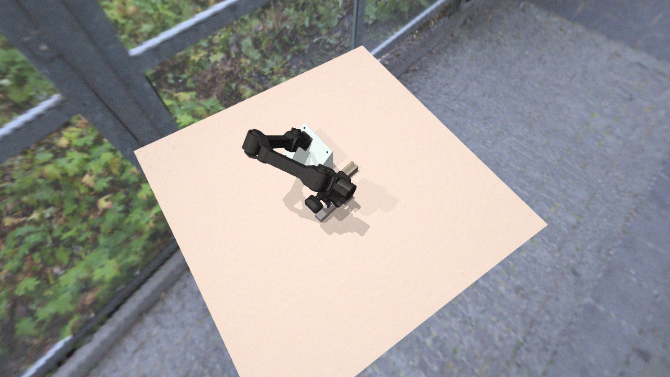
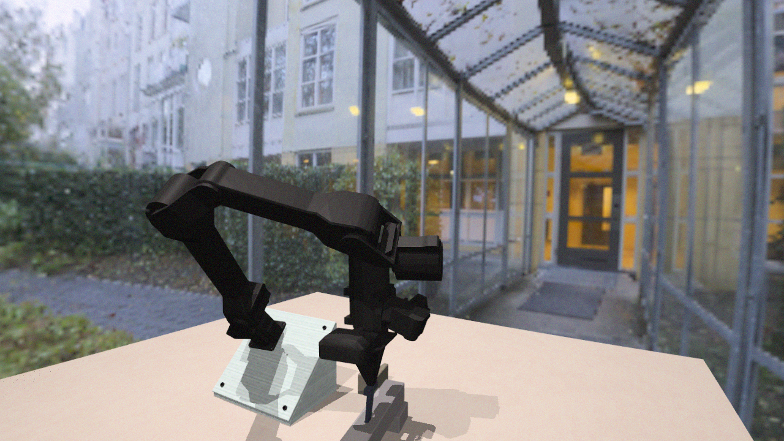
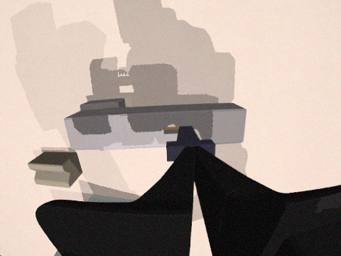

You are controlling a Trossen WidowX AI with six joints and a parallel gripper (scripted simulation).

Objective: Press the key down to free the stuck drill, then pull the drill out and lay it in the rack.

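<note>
The dark blue key lies 3 cm below my gripper tip. Round my gripper tip: drill: 7 cm below, 6 cm to the left, 1 cm behind; rack: 20 cm to the left, 10 cm below, 9 cm behind.
</note>
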